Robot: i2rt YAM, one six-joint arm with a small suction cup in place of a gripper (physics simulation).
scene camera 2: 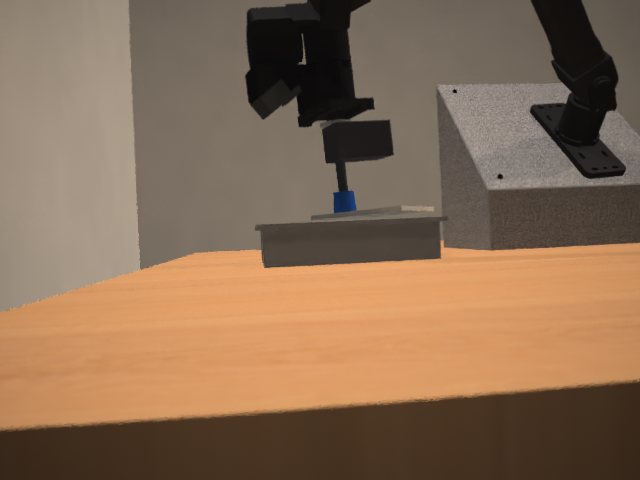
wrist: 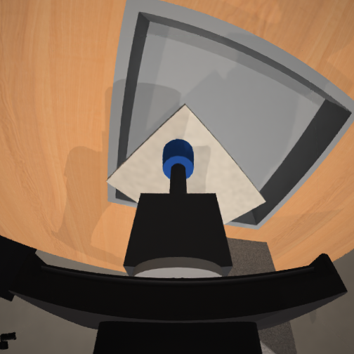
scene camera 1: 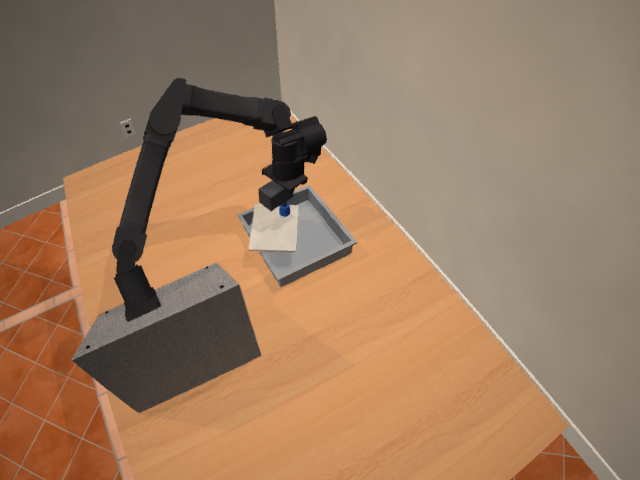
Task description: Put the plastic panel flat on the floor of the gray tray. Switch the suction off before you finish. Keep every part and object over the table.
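Frame: origin at the arm's base, x ahead, y left, z up, level; metres.
Seen in the pictures: end effector, tool point: (scene camera 2: 346, 220) (scene camera 1: 284, 215); arm's base, origin of the base link: (scene camera 2: 574, 140) (scene camera 1: 142, 304).
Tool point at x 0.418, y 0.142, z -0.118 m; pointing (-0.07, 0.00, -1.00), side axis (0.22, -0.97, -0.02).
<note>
Pixels of each thing's middle, then the offset from my tool point to it. Level surfaces: height alone.
- off-white plastic panel, body centre: (scene camera 2: 376, 213) (scene camera 1: 274, 226) dx -0.046, dy -0.027, dz +0.009 m
- gray tray, body centre: (scene camera 2: 339, 241) (scene camera 1: 295, 233) dx +0.000, dy -0.052, dz -0.026 m
- wooden table, its level: dz -0.051 m
The off-white plastic panel (scene camera 1: 273, 232) (scene camera 2: 417, 208) (wrist: 225, 190) hangs on my blue suction cup (scene camera 1: 284, 210) (scene camera 2: 344, 202) (wrist: 178, 160), which touches its upper face near one edge. The panel is slightly tilted, close to rim height; in scene camera 2 its right end is higher. The gray tray (scene camera 1: 315, 242) (scene camera 2: 351, 245) (wrist: 235, 110) stands on the table below. The panel covers one side of the tray, and in scene camera 1 its left part reaches out over the tray's rim. The panel's underside is hidden.
The arm's speckled gray base block (scene camera 1: 196, 341) (scene camera 2: 558, 217) stands on the wooden table (scene camera 1: 413, 361) (scene camera 2: 310, 330), near the tray. A wall (scene camera 1: 465, 180) runs along the table's far right edge in scene camera 1.
</note>
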